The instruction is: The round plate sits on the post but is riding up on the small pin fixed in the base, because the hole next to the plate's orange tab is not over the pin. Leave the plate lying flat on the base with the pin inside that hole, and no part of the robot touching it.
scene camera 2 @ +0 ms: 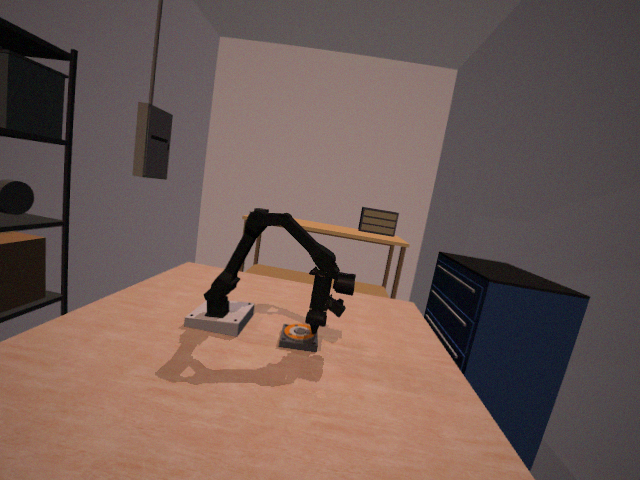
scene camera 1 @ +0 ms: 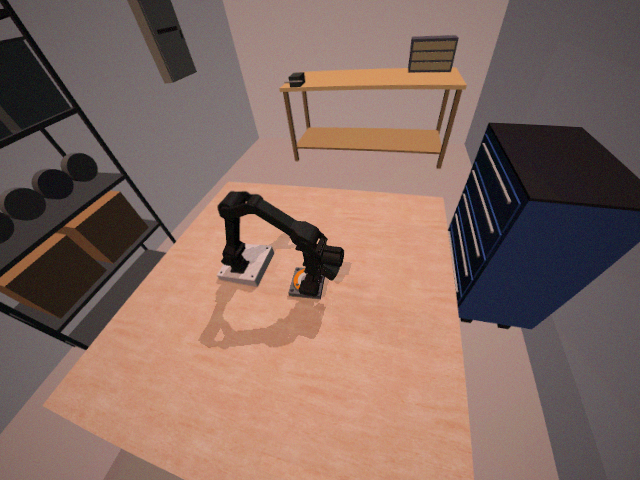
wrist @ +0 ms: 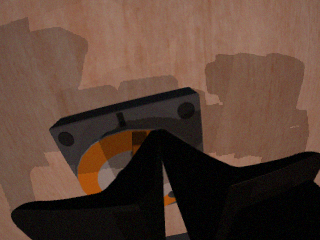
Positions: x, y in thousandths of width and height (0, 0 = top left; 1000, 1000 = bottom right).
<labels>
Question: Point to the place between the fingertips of my gripper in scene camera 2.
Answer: At 491, 695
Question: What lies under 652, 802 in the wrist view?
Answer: My gripper.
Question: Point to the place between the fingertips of my gripper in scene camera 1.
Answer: At 496, 593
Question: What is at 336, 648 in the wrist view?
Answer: A round plate.
</labels>
